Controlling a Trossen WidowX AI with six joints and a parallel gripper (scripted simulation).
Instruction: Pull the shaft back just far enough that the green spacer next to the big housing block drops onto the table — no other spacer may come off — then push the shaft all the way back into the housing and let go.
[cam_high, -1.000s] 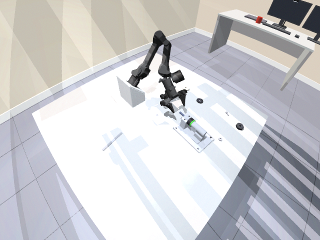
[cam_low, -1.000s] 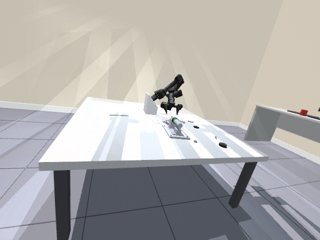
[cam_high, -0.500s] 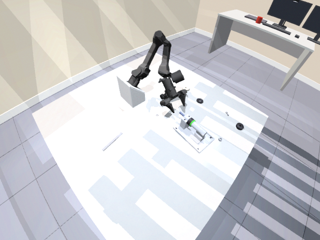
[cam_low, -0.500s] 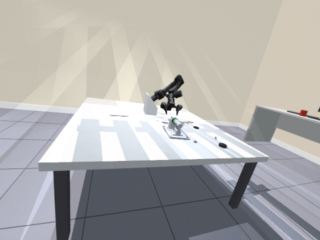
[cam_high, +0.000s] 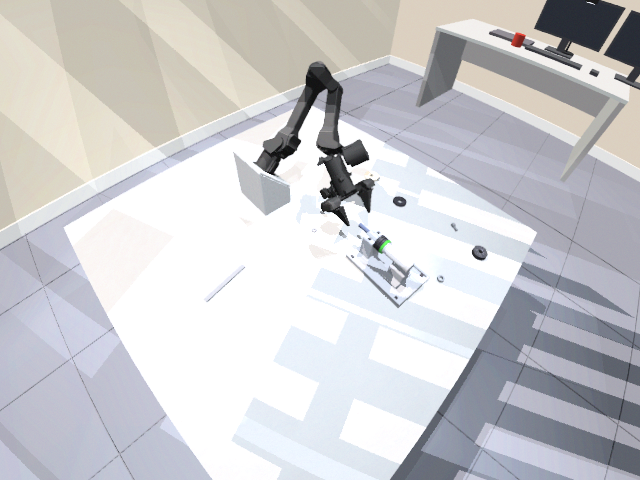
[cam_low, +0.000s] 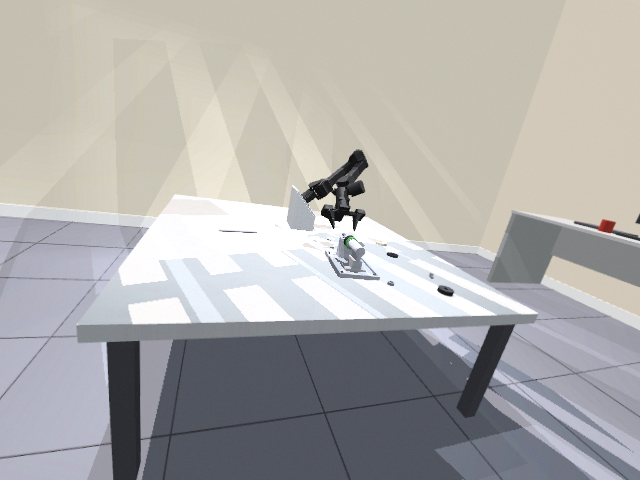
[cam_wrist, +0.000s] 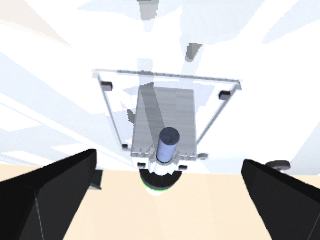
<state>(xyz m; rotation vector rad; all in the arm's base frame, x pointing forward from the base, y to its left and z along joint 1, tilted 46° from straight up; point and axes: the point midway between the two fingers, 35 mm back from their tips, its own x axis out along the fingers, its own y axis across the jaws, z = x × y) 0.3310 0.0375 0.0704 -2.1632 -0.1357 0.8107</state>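
Now: gripper tip 70 mm short of the shaft, 10 mm to the left of it and 20 mm above it. Round my gripper tip: green spacer: 120 mm ahead, 20 mm to the right, 20 mm below; black spacer: 110 mm ahead, 20 mm to the right, 20 mm below; thin white rod: 190 mm behind, 400 mm to the right, 100 mm below.
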